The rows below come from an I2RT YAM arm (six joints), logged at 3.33 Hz.
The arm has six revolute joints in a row. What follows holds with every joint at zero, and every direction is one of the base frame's.
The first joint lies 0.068 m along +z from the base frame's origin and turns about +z.
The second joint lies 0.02 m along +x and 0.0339 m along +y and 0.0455 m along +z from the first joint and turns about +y.
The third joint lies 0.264 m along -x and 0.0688 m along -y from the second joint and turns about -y.
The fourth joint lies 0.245 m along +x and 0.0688 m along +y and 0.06 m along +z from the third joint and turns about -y.
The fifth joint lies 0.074 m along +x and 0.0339 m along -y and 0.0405 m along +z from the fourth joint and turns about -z.
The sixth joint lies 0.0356 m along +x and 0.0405 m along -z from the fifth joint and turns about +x.
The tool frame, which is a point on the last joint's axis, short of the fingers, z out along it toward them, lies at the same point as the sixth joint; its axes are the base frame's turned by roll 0, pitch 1.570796 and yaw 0 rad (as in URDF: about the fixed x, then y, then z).
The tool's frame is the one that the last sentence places.
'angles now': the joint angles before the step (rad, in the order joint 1, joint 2, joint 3, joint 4, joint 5, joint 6). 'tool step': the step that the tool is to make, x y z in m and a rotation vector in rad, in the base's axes. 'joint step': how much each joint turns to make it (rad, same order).
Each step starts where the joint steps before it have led.
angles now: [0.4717 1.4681 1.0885 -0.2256 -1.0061 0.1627]
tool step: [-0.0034 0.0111 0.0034 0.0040 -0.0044 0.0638]
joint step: [0.0341 0.0168 0.0330 -0.0364 -0.0251 -0.0304]
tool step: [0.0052 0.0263 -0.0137 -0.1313 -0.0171 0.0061]
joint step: [0.0674 0.0965 0.0855 -0.1214 0.1247 -0.0962]
